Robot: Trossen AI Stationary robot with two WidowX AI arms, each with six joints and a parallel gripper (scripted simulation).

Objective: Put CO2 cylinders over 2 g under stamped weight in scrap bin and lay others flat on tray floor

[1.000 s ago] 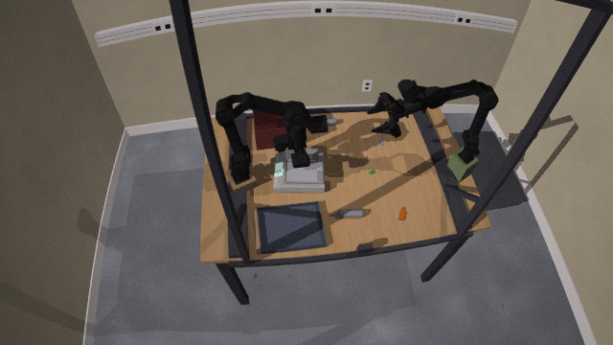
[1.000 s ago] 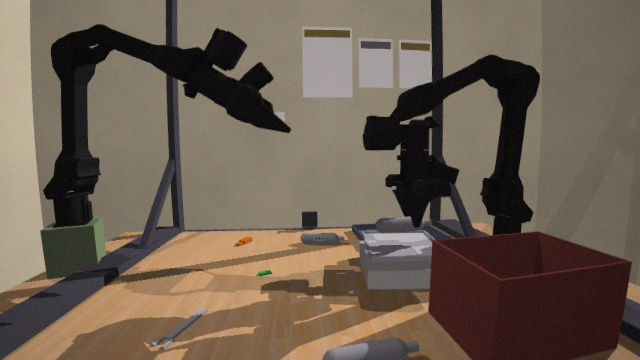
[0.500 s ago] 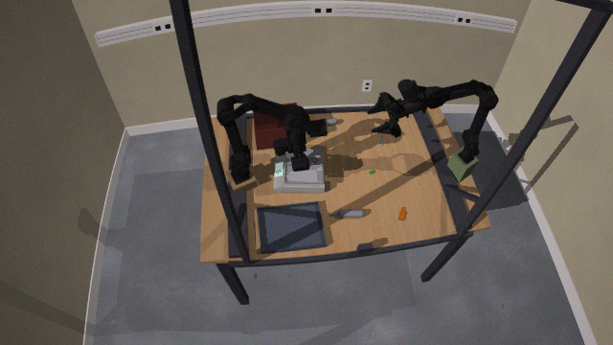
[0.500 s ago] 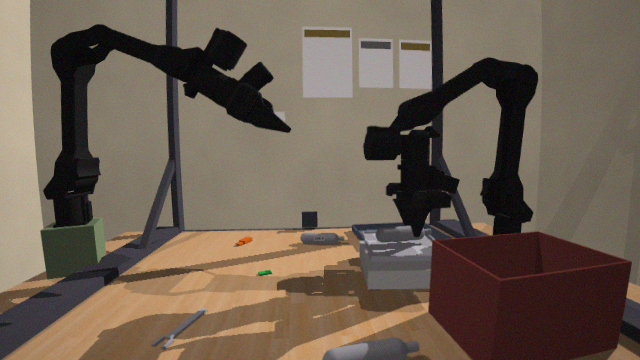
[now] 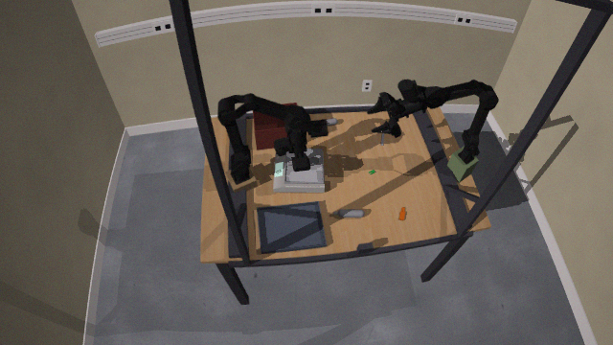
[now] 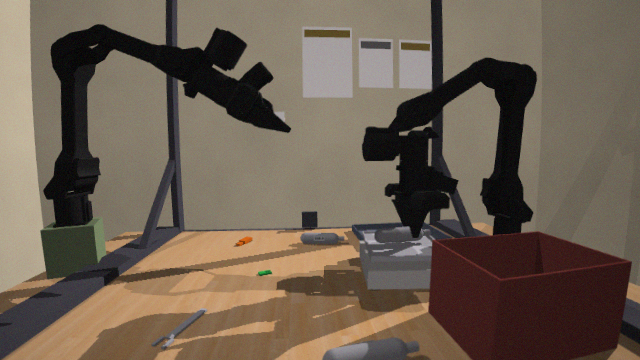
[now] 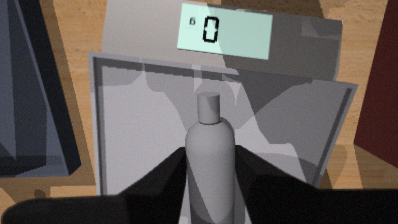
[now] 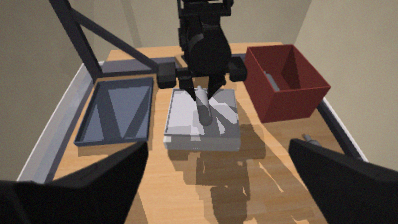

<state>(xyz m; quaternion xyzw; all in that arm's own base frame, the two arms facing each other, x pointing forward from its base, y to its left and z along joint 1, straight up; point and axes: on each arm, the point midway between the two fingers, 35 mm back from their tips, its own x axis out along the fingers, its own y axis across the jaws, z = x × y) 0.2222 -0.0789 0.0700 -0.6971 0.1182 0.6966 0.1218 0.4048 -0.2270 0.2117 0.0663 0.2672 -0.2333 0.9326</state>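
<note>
The red scrap bin is 230 mm ahead of my left hand, 80 mm to the left of it and 80 mm below it. The rest, counted from my left hand: orange piece 210 mm behind, 400 mm to the right, 110 mm below; tray 240 mm behind, 40 mm to the left, 110 mm below; green piece 310 mm to the right, 110 mm below.
</note>
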